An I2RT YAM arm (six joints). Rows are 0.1 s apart.
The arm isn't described. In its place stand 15 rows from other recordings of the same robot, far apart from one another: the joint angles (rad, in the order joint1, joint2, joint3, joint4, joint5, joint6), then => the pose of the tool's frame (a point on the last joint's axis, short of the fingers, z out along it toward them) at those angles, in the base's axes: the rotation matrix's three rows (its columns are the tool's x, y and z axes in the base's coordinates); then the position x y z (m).
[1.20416, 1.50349, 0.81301, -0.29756, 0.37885, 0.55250] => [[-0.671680 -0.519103 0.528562], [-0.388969 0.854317 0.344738], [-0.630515 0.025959 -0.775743]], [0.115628 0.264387 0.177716]
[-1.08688, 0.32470, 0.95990, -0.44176, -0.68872, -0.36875] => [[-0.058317 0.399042 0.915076], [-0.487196 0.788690 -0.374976], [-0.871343 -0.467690 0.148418]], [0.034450 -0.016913 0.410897]
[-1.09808, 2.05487, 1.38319, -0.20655, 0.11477, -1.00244] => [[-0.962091 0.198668 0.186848], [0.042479 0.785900 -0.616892], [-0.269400 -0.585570 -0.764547]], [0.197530 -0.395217 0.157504]
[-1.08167, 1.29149, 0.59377, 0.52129, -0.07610, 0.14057] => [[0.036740 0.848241 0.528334], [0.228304 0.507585 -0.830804], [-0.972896 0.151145 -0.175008]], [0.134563 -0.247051 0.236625]
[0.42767, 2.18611, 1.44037, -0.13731, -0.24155, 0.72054] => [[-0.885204 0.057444 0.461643], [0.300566 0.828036 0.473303], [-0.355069 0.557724 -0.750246]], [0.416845 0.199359 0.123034]
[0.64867, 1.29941, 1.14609, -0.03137, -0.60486, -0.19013] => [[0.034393 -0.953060 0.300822], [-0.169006 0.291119 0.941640], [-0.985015 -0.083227 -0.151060]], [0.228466 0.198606 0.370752]
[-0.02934, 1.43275, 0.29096, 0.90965, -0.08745, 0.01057] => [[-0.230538 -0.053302 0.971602], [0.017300 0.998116 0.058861], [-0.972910 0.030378 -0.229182]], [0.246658 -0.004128 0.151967]
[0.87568, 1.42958, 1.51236, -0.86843, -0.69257, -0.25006] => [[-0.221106 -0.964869 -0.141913], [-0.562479 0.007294 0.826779], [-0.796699 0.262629 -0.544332]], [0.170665 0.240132 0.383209]
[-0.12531, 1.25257, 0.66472, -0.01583, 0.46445, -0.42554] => [[-0.710158 0.202510 0.674289], [-0.282541 0.795257 -0.536411], [-0.644861 -0.571451 -0.507541]], [0.257624 -0.048525 0.218228]
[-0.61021, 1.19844, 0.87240, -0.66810, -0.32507, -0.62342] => [[-0.791483 -0.076065 0.606440], [-0.121642 0.991980 -0.034335], [-0.598964 -0.100944 -0.794388]], [0.198288 -0.124775 0.247464]
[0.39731, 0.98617, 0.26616, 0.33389, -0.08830, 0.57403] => [[-0.541805 -0.198340 0.816767], [0.359242 0.823878 0.438371], [-0.759863 0.530929 -0.375130]], [0.182706 0.080073 0.175991]
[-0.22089, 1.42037, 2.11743, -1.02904, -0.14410, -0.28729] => [[-0.328869 -0.009199 0.944331], [-0.213552 0.974775 -0.064876], [-0.919914 -0.222999 -0.322538]], [0.228492 -0.046069 0.542205]
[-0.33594, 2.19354, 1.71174, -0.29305, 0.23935, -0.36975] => [[-0.789393 0.209038 0.577202], [-0.096231 0.886479 -0.452653], [-0.606299 -0.412865 -0.679665]], [0.465945 -0.171636 0.191620]
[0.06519, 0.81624, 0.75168, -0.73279, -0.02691, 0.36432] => [[-0.697013 0.176031 0.695116], [0.311440 0.947508 0.072343], [-0.645893 0.266911 -0.715248]], [0.163676 0.011645 0.271504]
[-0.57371, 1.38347, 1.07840, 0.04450, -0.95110, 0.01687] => [[-0.222179 -0.341716 0.913163], [0.155240 0.912226 0.379136], [-0.962568 0.225996 -0.149629]], [0.279474 -0.146096 0.332133]
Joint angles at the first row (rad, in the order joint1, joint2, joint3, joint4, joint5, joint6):
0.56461 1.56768 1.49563 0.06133 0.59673 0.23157
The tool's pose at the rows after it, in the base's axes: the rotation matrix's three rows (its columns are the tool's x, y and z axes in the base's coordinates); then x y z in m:
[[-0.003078 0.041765 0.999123], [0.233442 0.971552 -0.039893], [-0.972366 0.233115 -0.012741]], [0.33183 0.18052 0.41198]
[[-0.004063 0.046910 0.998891], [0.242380 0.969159 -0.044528], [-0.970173 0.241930 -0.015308]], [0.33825 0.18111 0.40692]
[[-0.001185 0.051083 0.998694], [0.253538 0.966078 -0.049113], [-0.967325 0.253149 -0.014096]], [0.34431 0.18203 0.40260]
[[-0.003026 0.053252 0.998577], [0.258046 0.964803 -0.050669], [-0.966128 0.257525 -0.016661]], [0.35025 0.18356 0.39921]
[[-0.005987 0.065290 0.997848], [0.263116 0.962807 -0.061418], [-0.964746 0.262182 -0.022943]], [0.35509 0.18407 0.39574]
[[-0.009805 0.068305 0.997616], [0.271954 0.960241 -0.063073], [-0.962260 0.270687 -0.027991]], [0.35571 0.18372 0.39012]
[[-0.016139 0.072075 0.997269], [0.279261 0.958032 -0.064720], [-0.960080 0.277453 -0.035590]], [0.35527 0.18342 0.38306]
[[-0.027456 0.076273 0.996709], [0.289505 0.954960 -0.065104], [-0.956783 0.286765 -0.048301]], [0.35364 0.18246 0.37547]
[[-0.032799 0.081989 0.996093], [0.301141 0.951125 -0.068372], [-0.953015 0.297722 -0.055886]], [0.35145 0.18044 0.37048]
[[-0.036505 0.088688 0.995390], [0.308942 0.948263 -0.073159], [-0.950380 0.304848 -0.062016]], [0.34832 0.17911 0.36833]
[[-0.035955 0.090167 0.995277], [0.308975 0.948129 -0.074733], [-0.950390 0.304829 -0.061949]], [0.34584 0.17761 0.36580]
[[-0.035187 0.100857 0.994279], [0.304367 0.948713 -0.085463], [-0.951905 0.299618 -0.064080]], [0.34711 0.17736 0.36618]
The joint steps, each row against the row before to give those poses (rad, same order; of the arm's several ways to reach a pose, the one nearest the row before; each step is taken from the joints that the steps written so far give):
-0.01387 0.01840 -0.00612 0.01990 -0.00614 0.01227
-0.00770 0.01995 0.00151 0.01539 -0.00308 0.01074
-0.00614 0.01995 0.00305 0.01837 -0.00154 0.01074
-0.00460 0.02144 0.01068 0.00773 -0.00306 0.00616
-0.00459 0.01691 0.00774 0.00152 0.00609 0.00921
-0.00154 0.00007 -0.01977 0.01377 0.00005 0.01224
0.00002 -0.00309 -0.02765 0.01537 0.00152 0.01227
-0.00003 -0.00763 -0.03214 0.00919 0.00003 0.01842
-0.00152 -0.01077 -0.02766 0.00767 0.00152 0.01683
0.00152 -0.01224 -0.01849 -0.00147 0.00609 0.01230
-0.00001 -0.01078 -0.02143 0.01065 0.00157 0.00008
-0.00151 0.00456 0.00752 -0.00604 0.00917 -0.00310

